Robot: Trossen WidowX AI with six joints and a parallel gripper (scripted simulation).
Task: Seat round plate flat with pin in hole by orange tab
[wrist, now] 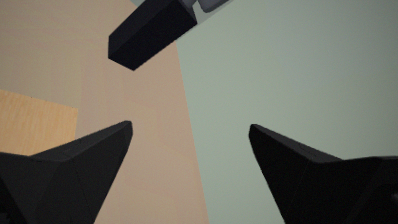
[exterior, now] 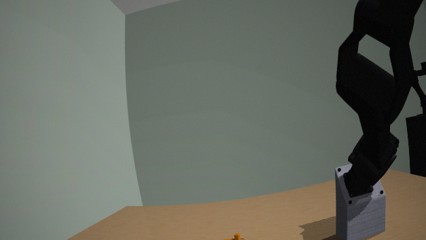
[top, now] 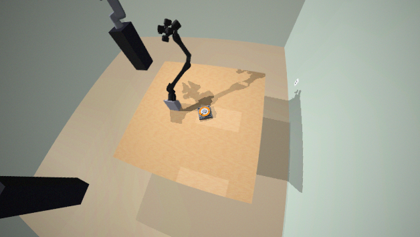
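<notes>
Now: the square grey base 48 cm ahead of my gripper tip, 56 cm to the right of it and 45 cm below it.
</notes>
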